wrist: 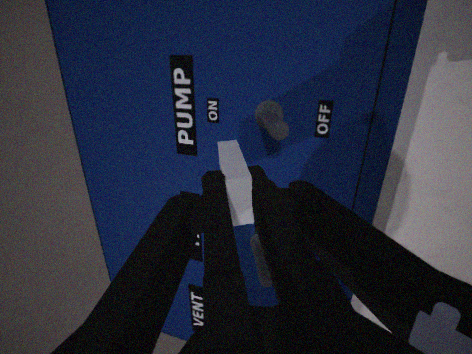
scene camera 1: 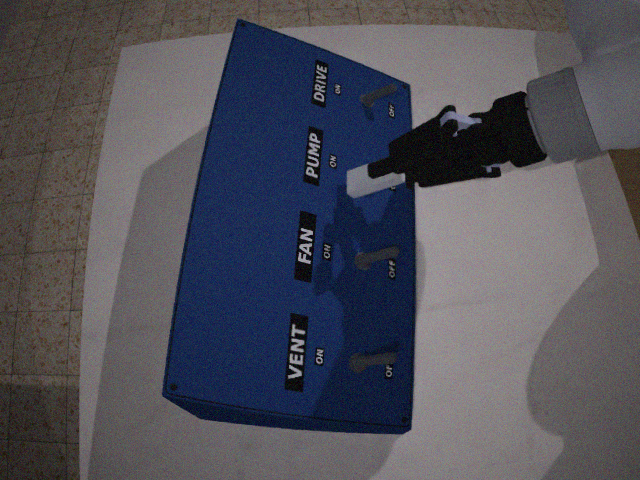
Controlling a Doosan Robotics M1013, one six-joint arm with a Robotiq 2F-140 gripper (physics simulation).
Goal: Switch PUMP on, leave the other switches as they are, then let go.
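Places are measured from the arm's base along level axes (x ahead, y left, z up), in metres.
Pixels of known places: gripper, fingertip midpoint: (wrist: 228,158) (scene camera 1: 350,184).
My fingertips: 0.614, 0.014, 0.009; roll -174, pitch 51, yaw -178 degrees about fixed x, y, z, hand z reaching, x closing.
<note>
Ahead of a thing's pixels: the offset from my fingertips to its top centre, as dx, dy, dz. "*": to the spot under its first point. Level surfaces: height alone.
The blue switch panel {* +0.117, -0.016, +0.042} (scene camera 1: 248,155) (wrist: 125,100) carries the labels DRIVE, PUMP, FAN and VENT. The PUMP lever {* -0.056, -0.031, +0.011} (wrist: 278,129) leans a little toward its OFF label {* -0.058, -0.029, -0.041} (wrist: 324,119) in the wrist view; in the scene view it is hidden behind the gripper. The DRIVE lever {* -0.048, -0.145, -0.004} (scene camera 1: 379,95), FAN lever {* -0.028, +0.092, +0.000} (scene camera 1: 379,256) and VENT lever {* -0.016, +0.210, +0.001} (scene camera 1: 374,360) lean to OFF. My gripper (scene camera 1: 361,181) (wrist: 228,158) is shut and empty. Its pale fingertips are over the panel, on the ON and FAN side of the PUMP lever, with a visible gap to it in the wrist view.
The panel sits on a pale table {dz -0.117} (scene camera 1: 496,232). The FAN lever stands below the gripper in the scene view, and the DRIVE lever above it. The arm reaches in from the right and casts a shadow over the FAN and VENT area. Tiled floor (scene camera 1: 41,206) shows at the left.
</note>
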